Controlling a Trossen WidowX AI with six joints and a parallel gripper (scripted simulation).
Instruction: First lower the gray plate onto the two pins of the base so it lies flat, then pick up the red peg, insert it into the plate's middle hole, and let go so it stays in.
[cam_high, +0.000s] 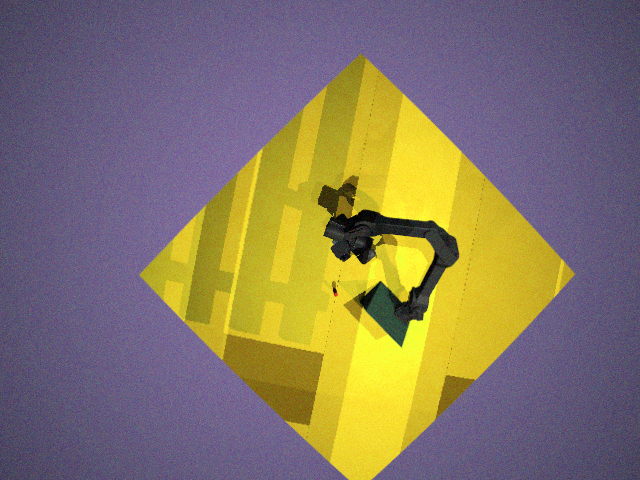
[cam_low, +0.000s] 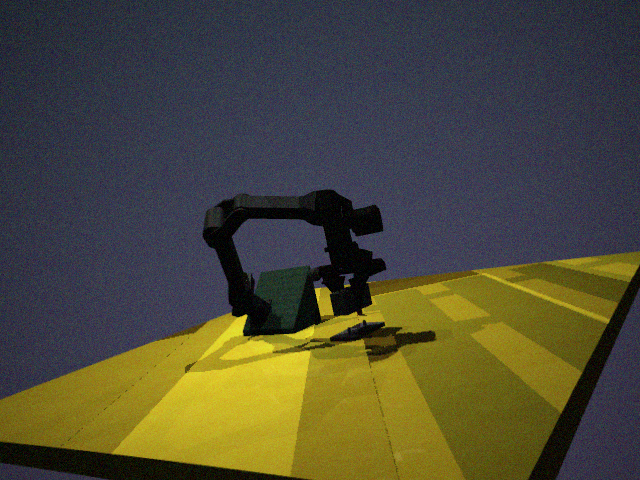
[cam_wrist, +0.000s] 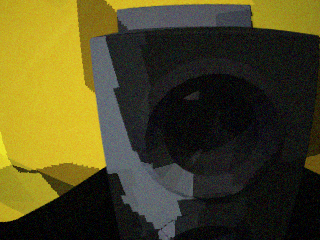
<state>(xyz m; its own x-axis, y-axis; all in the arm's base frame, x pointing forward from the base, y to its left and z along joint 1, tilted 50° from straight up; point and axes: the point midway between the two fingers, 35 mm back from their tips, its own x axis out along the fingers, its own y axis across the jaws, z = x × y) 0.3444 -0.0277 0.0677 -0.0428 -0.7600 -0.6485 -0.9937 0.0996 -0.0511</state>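
Now: the dark base 50 mm below my gripper tip. Also, from my gripper tip: red peg: 190 mm to the left, 100 mm behind, 20 mm below; then gray plate: 30 mm above.
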